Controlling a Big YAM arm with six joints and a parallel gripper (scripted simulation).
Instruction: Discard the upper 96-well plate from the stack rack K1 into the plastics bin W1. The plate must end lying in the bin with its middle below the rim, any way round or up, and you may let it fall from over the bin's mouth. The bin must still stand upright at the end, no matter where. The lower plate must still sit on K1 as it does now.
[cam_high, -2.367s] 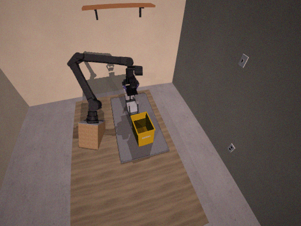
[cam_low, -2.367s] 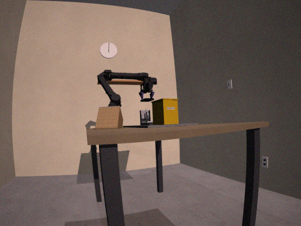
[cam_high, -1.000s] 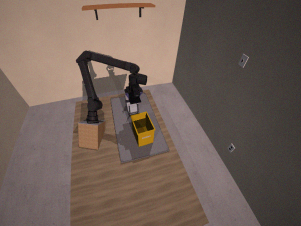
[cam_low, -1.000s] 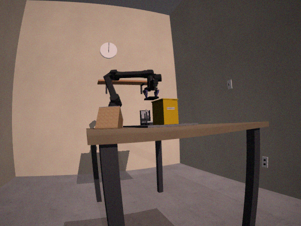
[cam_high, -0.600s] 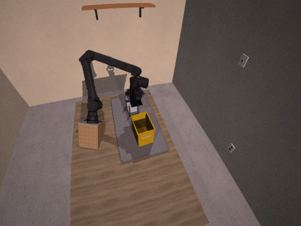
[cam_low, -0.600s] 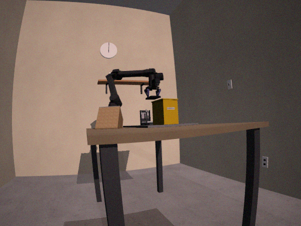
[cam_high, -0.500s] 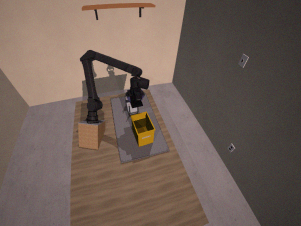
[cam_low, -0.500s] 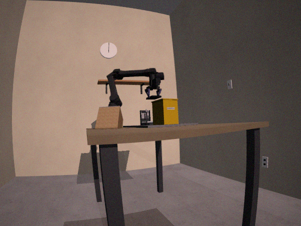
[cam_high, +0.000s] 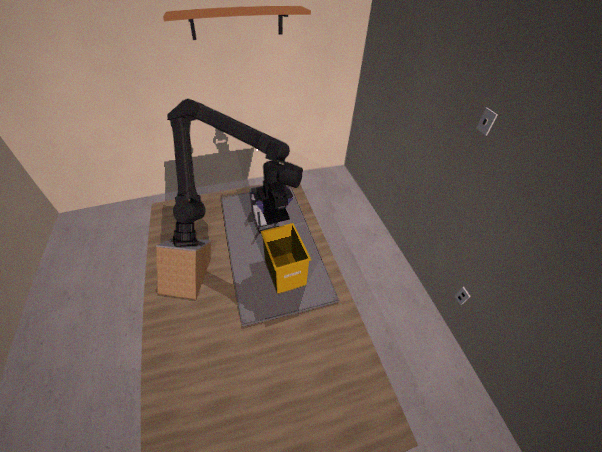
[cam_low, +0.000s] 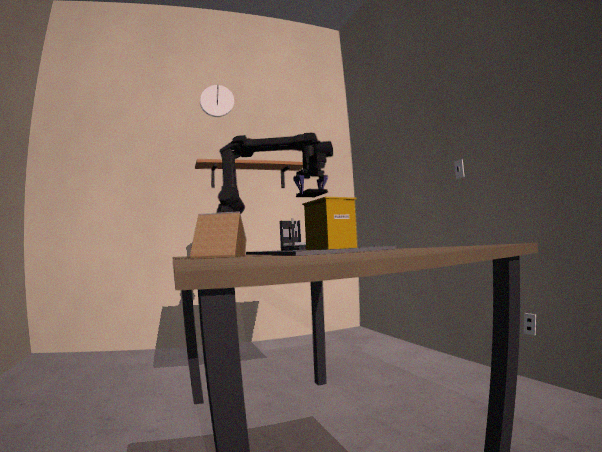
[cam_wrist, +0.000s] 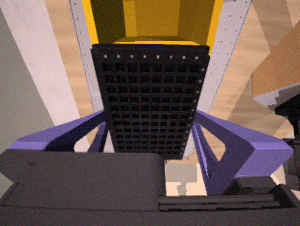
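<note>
My gripper is now 140 mm to the left of the yellow plastics bin W1 and 140 mm above it. The rest, counted from my hand: black 96-well plate: right at my hand.
</note>
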